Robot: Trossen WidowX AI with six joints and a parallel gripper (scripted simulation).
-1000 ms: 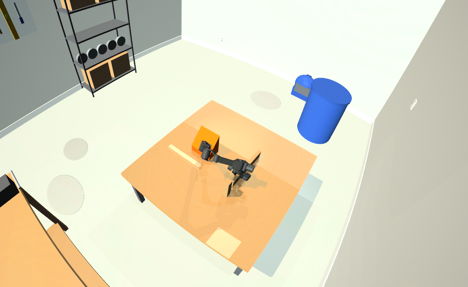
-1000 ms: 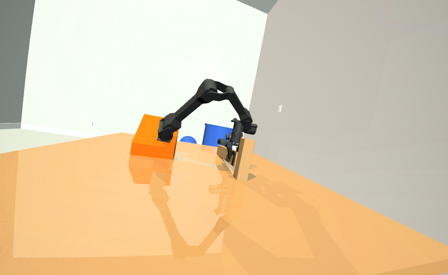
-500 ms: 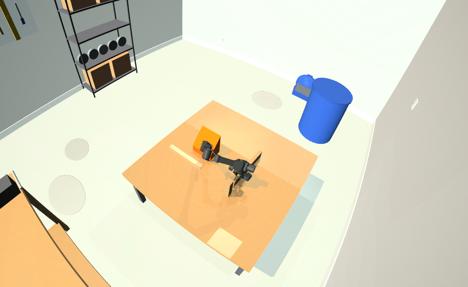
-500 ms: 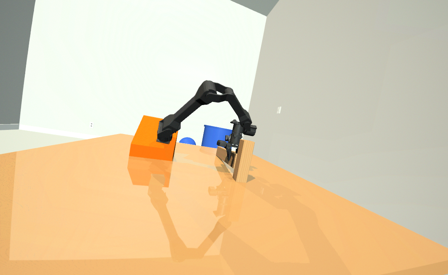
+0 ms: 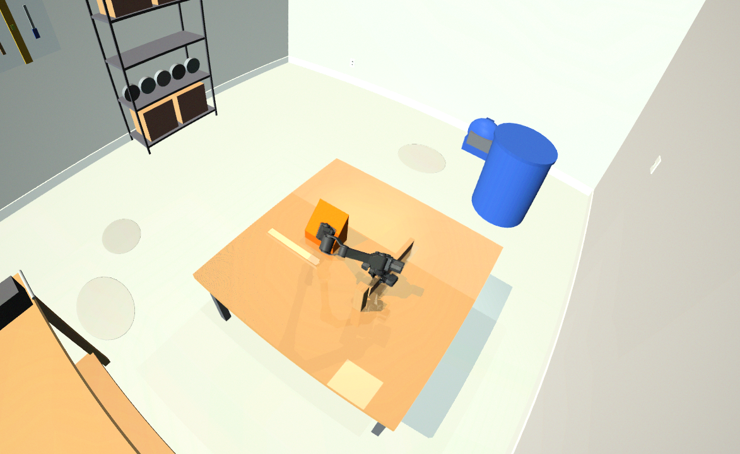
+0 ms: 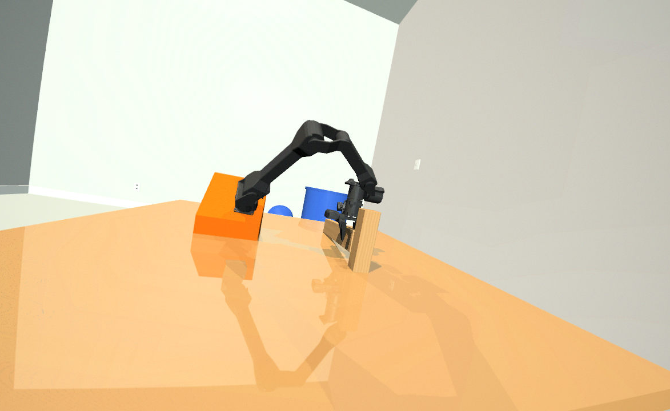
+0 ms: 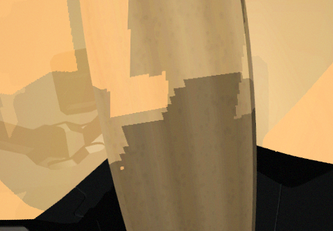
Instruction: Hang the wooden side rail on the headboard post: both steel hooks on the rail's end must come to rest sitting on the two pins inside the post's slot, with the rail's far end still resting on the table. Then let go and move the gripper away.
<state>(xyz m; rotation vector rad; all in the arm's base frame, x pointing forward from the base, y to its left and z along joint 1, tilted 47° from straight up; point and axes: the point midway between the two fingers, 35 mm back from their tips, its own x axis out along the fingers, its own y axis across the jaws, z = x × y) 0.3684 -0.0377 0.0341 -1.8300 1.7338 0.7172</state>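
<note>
The headboard post is 15 cm to the right of my gripper tip and 4 cm above it.
</note>
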